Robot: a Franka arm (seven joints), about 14 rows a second.
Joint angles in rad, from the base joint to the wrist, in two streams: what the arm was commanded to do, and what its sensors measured. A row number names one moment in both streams.
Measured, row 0: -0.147 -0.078 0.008 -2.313 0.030 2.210 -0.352
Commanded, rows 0 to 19: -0.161 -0.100 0.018 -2.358 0.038 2.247 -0.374; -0.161 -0.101 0.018 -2.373 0.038 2.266 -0.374; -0.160 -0.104 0.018 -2.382 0.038 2.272 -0.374; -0.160 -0.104 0.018 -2.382 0.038 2.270 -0.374; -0.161 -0.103 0.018 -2.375 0.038 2.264 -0.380; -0.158 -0.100 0.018 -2.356 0.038 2.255 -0.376; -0.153 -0.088 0.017 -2.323 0.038 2.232 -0.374; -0.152 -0.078 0.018 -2.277 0.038 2.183 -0.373; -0.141 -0.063 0.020 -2.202 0.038 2.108 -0.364; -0.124 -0.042 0.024 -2.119 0.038 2.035 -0.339; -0.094 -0.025 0.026 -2.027 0.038 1.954 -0.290; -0.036 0.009 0.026 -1.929 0.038 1.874 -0.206; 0.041 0.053 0.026 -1.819 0.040 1.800 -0.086; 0.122 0.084 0.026 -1.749 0.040 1.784 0.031; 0.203 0.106 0.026 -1.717 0.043 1.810 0.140; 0.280 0.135 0.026 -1.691 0.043 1.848 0.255; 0.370 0.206 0.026 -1.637 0.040 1.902 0.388; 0.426 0.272 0.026 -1.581 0.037 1.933 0.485; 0.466 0.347 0.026 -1.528 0.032 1.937 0.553; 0.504 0.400 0.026 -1.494 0.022 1.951 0.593
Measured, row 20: 0.468 0.238 0.034 -1.636 0.030 1.947 0.518
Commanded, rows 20 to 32: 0.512 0.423 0.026 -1.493 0.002 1.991 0.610; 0.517 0.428 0.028 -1.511 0.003 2.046 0.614; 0.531 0.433 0.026 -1.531 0.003 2.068 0.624; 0.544 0.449 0.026 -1.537 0.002 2.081 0.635; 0.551 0.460 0.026 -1.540 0.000 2.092 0.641; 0.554 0.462 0.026 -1.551 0.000 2.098 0.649; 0.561 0.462 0.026 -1.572 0.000 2.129 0.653; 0.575 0.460 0.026 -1.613 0.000 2.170 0.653; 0.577 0.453 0.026 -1.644 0.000 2.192 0.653; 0.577 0.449 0.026 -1.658 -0.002 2.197 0.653; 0.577 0.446 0.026 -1.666 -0.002 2.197 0.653; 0.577 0.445 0.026 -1.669 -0.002 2.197 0.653; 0.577 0.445 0.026 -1.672 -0.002 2.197 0.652
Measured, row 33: 0.578 0.469 0.028 -1.638 0.011 2.180 0.634
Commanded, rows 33 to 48: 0.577 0.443 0.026 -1.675 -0.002 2.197 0.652; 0.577 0.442 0.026 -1.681 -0.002 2.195 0.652; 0.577 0.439 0.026 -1.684 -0.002 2.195 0.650; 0.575 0.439 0.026 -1.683 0.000 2.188 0.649; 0.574 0.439 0.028 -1.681 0.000 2.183 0.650; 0.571 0.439 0.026 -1.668 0.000 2.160 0.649; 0.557 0.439 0.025 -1.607 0.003 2.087 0.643; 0.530 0.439 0.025 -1.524 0.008 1.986 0.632; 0.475 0.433 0.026 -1.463 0.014 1.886 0.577; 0.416 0.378 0.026 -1.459 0.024 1.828 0.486; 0.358 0.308 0.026 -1.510 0.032 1.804 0.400; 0.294 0.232 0.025 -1.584 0.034 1.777 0.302; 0.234 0.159 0.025 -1.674 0.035 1.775 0.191; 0.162 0.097 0.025 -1.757 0.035 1.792 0.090; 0.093 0.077 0.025 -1.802 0.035 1.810 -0.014; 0.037 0.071 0.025 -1.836 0.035 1.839 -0.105
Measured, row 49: 0.129 0.140 0.005 -1.676 0.019 1.758 0.041
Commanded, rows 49 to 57: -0.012 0.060 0.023 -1.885 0.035 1.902 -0.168; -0.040 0.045 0.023 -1.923 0.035 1.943 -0.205; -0.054 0.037 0.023 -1.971 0.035 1.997 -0.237; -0.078 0.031 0.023 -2.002 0.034 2.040 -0.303; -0.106 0.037 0.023 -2.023 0.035 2.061 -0.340; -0.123 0.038 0.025 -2.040 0.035 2.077 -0.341; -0.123 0.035 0.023 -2.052 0.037 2.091 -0.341; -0.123 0.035 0.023 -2.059 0.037 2.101 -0.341; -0.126 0.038 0.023 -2.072 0.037 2.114 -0.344
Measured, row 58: -0.108 0.074 0.007 -2.022 0.020 2.084 -0.320
